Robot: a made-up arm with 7 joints.
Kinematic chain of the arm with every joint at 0, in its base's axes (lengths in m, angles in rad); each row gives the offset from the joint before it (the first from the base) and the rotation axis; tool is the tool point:
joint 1: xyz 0 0 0.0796 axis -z
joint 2: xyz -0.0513 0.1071 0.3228 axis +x
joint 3: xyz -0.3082 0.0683 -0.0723 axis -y
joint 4: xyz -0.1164 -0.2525 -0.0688 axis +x
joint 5: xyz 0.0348 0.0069 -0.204 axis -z
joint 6: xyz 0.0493 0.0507 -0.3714 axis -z
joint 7: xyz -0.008 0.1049 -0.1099 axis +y
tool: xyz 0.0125 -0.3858 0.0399
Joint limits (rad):
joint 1: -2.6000..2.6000
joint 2: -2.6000..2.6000
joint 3: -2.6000..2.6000
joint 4: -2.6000..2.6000
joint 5: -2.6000..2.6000
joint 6: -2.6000..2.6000
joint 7: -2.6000..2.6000
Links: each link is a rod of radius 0.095 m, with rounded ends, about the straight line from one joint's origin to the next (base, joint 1, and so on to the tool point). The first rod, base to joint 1, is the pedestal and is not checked.
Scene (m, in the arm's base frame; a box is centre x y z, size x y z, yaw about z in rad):
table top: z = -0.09
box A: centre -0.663 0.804 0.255 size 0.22 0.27 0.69 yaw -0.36
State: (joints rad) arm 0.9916 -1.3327 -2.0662 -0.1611 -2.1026 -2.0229 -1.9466
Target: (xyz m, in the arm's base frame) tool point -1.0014 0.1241 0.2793
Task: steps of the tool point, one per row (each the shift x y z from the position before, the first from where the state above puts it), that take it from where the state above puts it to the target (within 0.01 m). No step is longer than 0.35 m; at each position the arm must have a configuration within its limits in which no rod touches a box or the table.
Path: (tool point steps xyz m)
1: -0.2410 0.0045 0.1199
2: -0.2539 -0.0736 0.1222
3: -0.2360 -0.1594 0.1149
4: -0.2210 -0.1428 -0.0287
5: -0.1815 -0.1799 -0.0778
6: -0.1271 -0.2011 -0.1243
7: 0.0291 0.1527 -0.1822
8: 0.0417 -0.0230 -0.2058
9: 0.0456 -0.1627 -0.1151
10: 0.0502 -0.2018 0.0343

